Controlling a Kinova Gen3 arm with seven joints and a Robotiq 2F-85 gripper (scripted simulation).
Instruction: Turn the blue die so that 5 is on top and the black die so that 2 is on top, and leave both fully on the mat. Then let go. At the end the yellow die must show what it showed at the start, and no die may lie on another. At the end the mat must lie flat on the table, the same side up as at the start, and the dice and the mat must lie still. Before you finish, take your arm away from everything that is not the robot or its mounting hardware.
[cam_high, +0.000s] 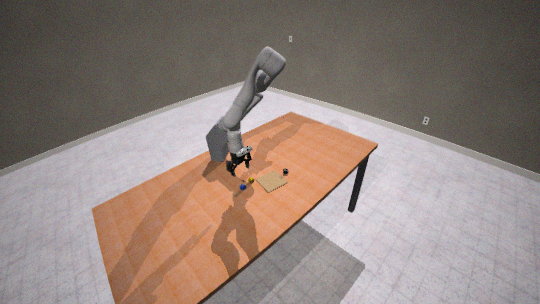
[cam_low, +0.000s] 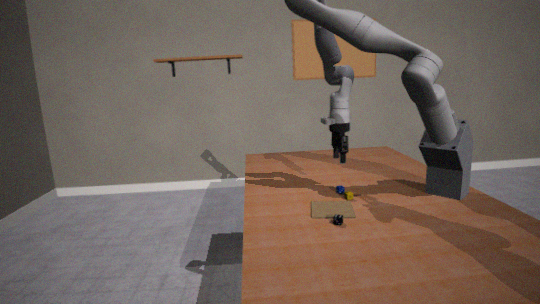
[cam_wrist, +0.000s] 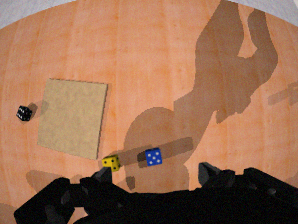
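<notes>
My gripper is now 12 cm above the blue die. Also, from my hand: yellow die 12 cm below, 7 cm to the left, 2 cm behind; then tan mat 16 cm to the left, 13 cm below, 5 cm ahead; then black die 28 cm to the left, 12 cm below, 5 cm ahead.
</notes>
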